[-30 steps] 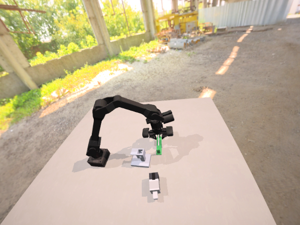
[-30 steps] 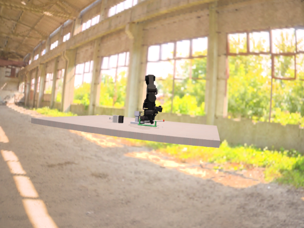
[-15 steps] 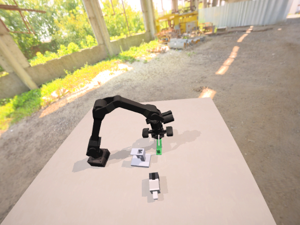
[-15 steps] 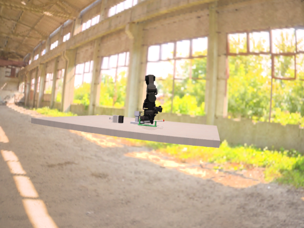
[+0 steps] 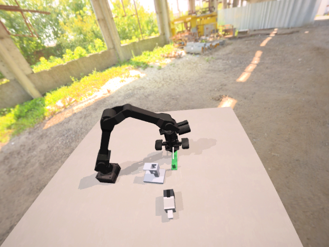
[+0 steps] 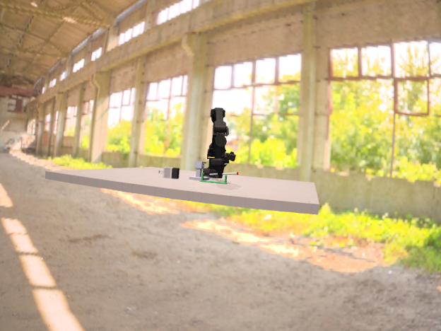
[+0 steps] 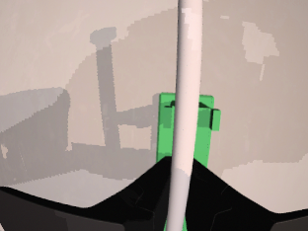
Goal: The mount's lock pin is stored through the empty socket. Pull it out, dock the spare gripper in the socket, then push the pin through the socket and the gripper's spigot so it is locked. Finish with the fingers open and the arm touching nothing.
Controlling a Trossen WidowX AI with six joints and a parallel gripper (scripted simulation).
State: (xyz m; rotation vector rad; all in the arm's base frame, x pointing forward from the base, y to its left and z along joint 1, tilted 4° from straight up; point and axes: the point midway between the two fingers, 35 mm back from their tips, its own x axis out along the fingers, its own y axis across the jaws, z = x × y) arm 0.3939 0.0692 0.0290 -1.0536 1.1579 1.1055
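The green cradle lies 40 mm to the right of my gripper tip. The rest, counted from my gripper tip: grey mount 120 mm behind, 120 mm to the right, 20 mm above; then spare gripper 60 mm behind, 290 mm to the right.
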